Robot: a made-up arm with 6 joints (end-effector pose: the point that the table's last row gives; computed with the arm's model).
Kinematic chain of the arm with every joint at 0, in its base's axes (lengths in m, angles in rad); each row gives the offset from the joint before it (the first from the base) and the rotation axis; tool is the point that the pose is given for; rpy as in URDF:
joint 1: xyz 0 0 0.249 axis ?
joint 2: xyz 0 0 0 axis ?
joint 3: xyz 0.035 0 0.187 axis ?
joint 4: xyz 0.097 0 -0.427 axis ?
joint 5: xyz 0 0 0 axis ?
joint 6: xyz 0.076 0 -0.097 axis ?
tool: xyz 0 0 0 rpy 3.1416 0 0
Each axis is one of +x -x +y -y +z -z.
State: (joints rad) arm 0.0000 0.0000 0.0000 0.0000 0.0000 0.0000
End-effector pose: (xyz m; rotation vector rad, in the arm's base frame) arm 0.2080 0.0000 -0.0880 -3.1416 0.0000 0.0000
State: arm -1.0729 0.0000 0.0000 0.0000 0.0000 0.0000
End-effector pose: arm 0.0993 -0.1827 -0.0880 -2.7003 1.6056 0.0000
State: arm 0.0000 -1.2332 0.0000 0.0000 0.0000 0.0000
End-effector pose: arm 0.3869 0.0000 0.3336 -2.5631 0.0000 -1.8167
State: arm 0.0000 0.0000 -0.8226 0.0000 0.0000 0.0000
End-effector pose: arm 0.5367 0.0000 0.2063 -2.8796 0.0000 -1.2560
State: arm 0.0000 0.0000 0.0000 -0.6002 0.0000 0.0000
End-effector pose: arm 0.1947 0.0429 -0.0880 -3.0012 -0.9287 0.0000
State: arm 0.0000 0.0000 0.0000 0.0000 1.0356 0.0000
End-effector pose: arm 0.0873 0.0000 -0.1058 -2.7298 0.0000 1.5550
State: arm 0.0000 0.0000 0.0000 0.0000 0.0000 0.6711
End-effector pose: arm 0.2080 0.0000 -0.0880 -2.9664 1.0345 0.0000
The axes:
joint 1: +z
joint 2: +y
joint 3: +y
joint 4: -z
joint 5: +y
joint 6: -z

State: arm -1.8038 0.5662 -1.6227 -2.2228 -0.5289 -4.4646
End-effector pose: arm -0.0395 -0.5607 0.1796 2.1068 -1.3974 0.8730
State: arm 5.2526 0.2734 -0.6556 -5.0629 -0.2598 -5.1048
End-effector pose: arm 0.1226 -0.3841 0.0033 0.4897 2.8915 -0.7756
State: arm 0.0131 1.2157 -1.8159 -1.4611 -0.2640 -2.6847
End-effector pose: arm 0.5580 0.1054 -0.0712 -1.2896 2.1050 -0.0941
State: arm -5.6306 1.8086 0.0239 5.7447 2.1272 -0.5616
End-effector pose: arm -0.1602 -0.2015 0.2927 -1.3915 -0.0079 -2.6385
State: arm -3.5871 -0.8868 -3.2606 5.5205 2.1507 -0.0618
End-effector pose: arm 0.4847 -0.1375 0.6215 -1.0056 -0.9214 -0.4210
